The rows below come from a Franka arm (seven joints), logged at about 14 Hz.
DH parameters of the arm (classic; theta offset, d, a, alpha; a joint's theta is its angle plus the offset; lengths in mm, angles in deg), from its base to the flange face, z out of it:
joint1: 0 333 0 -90
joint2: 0 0 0 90
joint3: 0 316 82.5 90
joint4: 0 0 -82.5 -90
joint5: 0 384 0 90
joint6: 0 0 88 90
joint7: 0 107 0 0
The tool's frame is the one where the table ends.
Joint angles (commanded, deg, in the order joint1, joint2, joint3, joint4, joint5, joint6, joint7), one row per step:
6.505 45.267 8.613 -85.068 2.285 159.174 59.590
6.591 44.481 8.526 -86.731 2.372 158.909 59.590
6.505 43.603 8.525 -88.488 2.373 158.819 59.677
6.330 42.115 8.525 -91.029 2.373 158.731 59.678
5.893 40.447 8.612 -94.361 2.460 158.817 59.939
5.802 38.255 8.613 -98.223 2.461 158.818 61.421
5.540 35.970 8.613 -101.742 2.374 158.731 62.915
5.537 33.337 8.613 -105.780 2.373 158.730 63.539
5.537 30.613 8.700 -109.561 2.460 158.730 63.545
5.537 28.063 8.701 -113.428 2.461 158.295 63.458
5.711 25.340 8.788 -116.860 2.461 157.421 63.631
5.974 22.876 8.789 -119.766 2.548 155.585 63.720
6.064 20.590 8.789 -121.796 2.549 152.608 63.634
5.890 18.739 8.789 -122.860 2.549 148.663 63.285
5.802 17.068 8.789 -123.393 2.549 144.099 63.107
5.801 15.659 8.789 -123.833 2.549 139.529 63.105
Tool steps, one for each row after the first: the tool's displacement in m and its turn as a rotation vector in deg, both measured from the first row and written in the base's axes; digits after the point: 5 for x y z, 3 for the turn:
-0.00640 0.00021 -0.00409 -0.321 1.104 0.179
-0.01279 -0.00096 -0.00724 -0.583 2.042 0.208
-0.02183 -0.00337 -0.00890 -0.988 3.116 0.298
-0.03395 -0.00851 -0.01417 -1.283 4.690 -0.046
-0.04941 -0.01052 -0.01735 -1.305 6.550 -1.103
-0.06330 -0.01469 -0.01704 -1.343 8.042 -2.338
-0.08059 -0.01641 -0.01661 -1.780 9.448 -2.591
-0.09722 -0.01753 -0.01348 -2.303 10.418 -2.313
-0.11558 -0.02001 -0.01427 -3.111 12.023 -1.936
-0.13309 -0.01986 -0.01116 -3.798 13.503 -1.559
-0.14982 -0.01985 -0.00941 -4.631 15.661 -1.124
-0.16343 -0.02128 -0.00572 -5.626 18.211 -0.609
-0.17326 -0.02476 -0.00152 -6.676 21.174 -0.082
-0.18199 -0.02712 0.00366 -7.702 24.431 0.387
-0.19124 -0.02875 0.00715 -8.703 27.888 0.764

